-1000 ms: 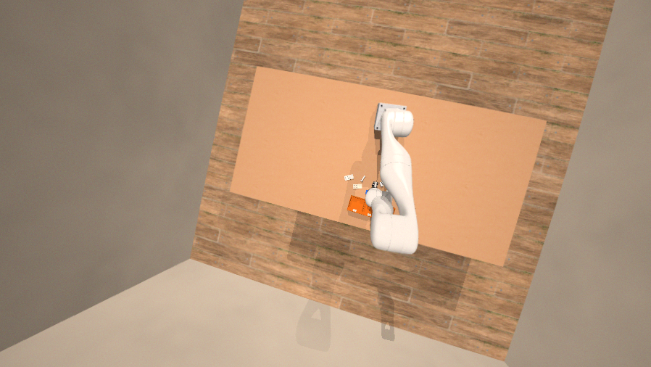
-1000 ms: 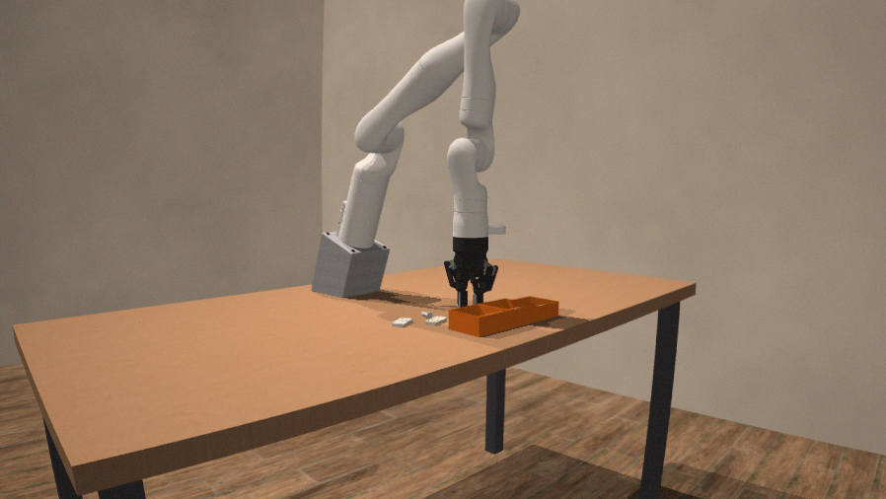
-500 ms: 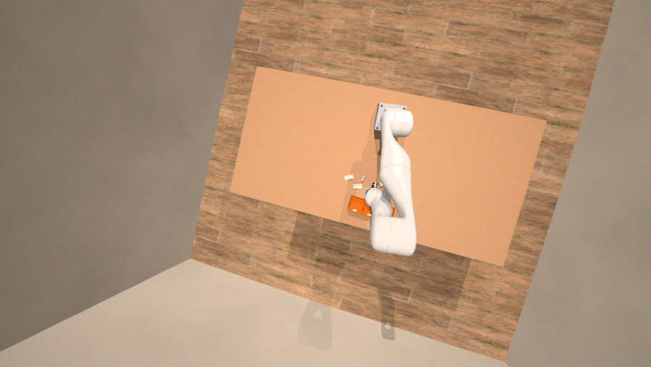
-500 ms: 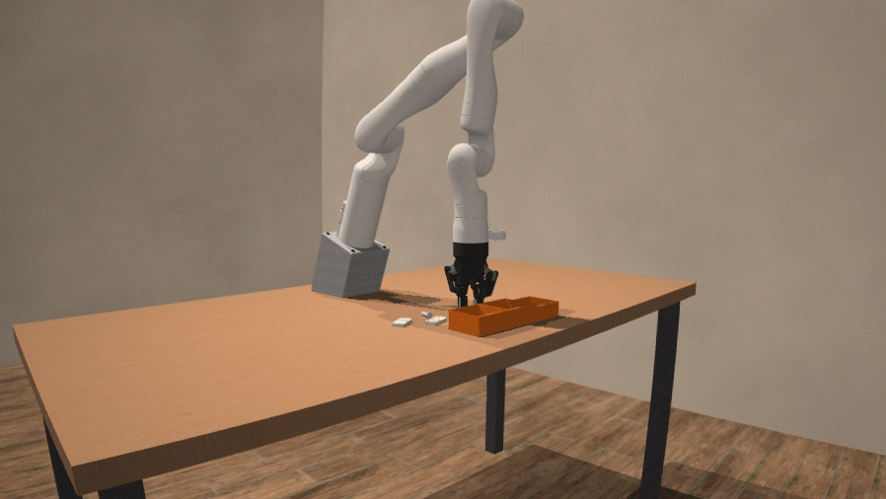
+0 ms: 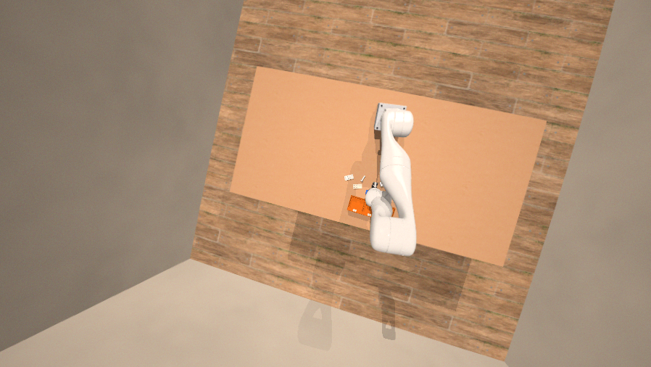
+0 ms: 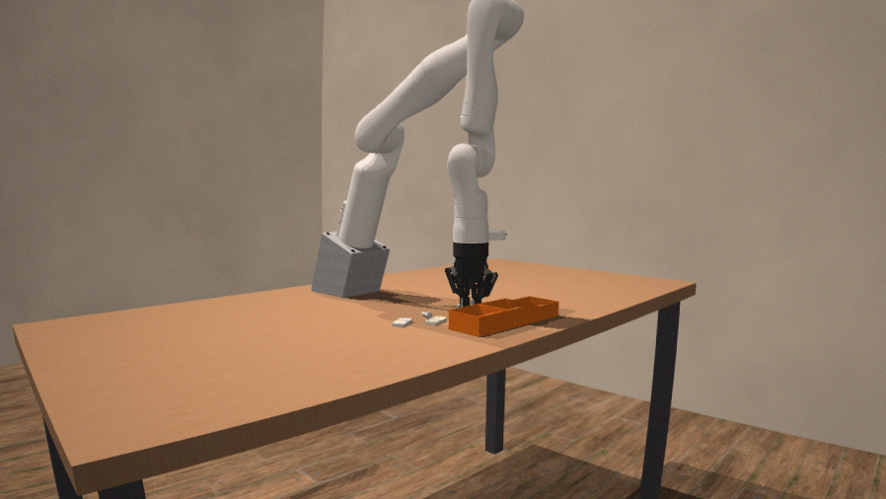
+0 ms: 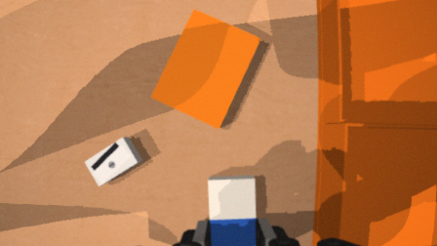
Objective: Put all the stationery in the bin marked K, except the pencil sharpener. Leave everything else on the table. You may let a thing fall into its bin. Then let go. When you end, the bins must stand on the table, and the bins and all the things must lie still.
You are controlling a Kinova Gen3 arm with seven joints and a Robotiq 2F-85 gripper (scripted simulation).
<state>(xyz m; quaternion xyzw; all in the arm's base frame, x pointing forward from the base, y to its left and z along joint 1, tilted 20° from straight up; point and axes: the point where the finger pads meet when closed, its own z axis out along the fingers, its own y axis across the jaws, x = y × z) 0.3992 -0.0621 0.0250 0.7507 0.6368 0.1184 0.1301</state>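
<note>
The orange flat pad is 9 cm to the left of my hand and 2 cm below it. From my hand the other things lie so: tray (9 cm ahead); pencil sharpener (6 cm behind, 5 cm to the left, 1 cm below); blue eraser (1 cm to the left, 2 cm below).
</note>
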